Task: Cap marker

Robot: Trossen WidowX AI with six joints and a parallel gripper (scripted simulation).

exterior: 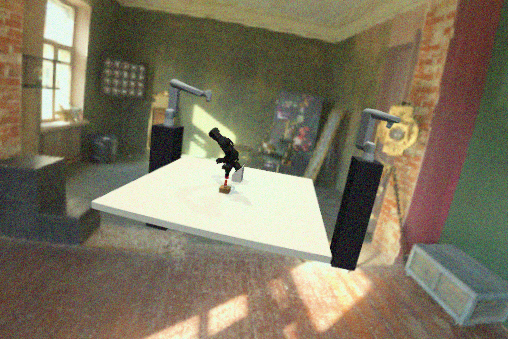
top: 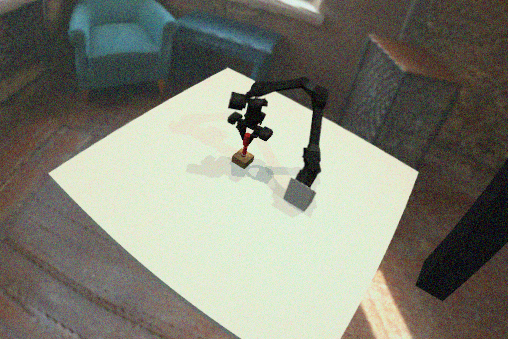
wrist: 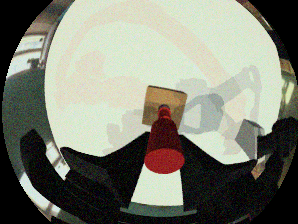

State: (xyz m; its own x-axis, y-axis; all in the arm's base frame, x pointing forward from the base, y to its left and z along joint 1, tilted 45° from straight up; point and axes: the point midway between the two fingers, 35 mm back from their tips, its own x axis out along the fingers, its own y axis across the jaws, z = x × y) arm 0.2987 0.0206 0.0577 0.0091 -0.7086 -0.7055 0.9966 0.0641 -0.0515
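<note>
The red marker lies 5 cm below my gripper tip. Round my gripper tip: red cap 1 cm above.
</note>
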